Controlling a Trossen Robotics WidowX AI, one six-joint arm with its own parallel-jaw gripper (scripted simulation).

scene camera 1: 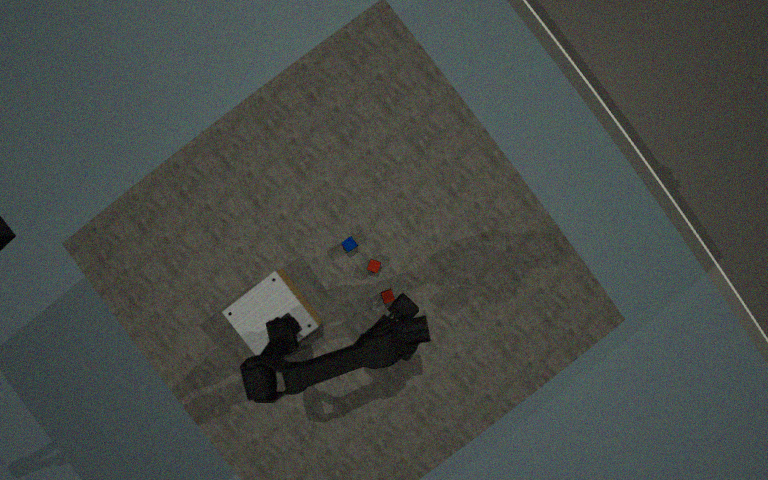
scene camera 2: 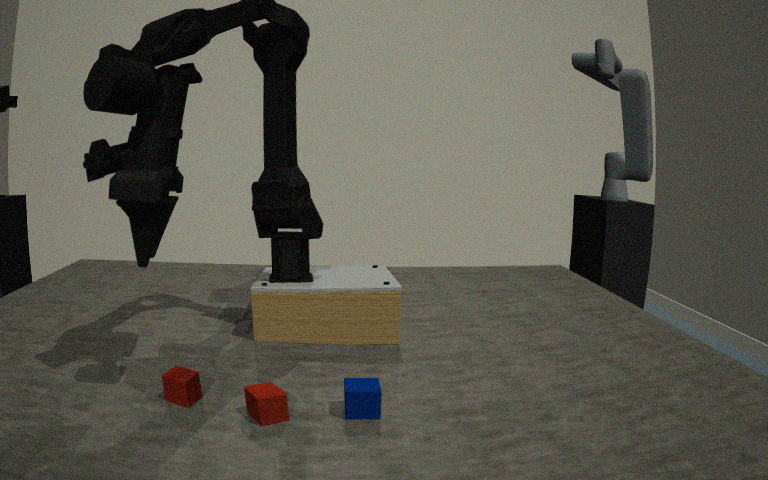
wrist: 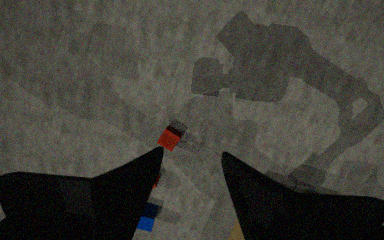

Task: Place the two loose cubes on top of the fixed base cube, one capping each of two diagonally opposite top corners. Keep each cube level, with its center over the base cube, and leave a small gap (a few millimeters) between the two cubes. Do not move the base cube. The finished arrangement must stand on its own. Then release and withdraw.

Path:
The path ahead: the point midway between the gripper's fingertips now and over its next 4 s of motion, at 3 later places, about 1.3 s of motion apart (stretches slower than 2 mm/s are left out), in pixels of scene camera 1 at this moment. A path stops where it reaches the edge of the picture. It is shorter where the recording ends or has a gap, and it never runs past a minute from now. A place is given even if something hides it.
My gripper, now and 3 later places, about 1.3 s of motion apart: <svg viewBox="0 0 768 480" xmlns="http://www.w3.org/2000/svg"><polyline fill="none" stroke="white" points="387,322 375,265 373,266 372,266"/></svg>

